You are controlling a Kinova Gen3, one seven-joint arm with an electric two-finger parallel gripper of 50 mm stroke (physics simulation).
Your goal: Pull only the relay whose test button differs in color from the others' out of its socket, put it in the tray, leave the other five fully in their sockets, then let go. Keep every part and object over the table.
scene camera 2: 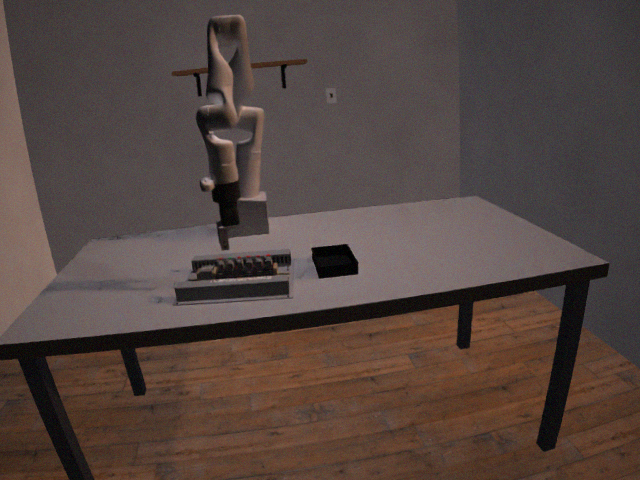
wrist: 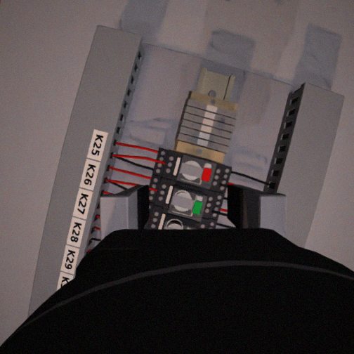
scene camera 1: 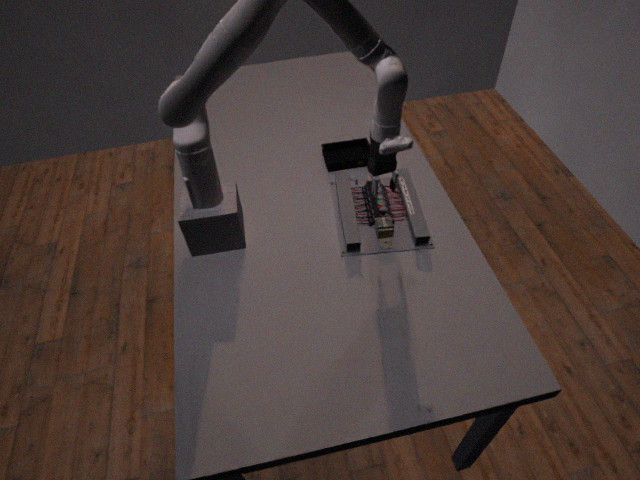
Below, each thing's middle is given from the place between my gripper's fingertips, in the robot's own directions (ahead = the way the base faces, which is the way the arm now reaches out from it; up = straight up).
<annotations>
Right now the relay [wrist: 185, 202] is 60 mm below my hand and 10 mm to the left of it. From my hand the other things lie so: panel [wrist: 166, 76]: 110 mm below, 20 mm to the left.
</annotations>
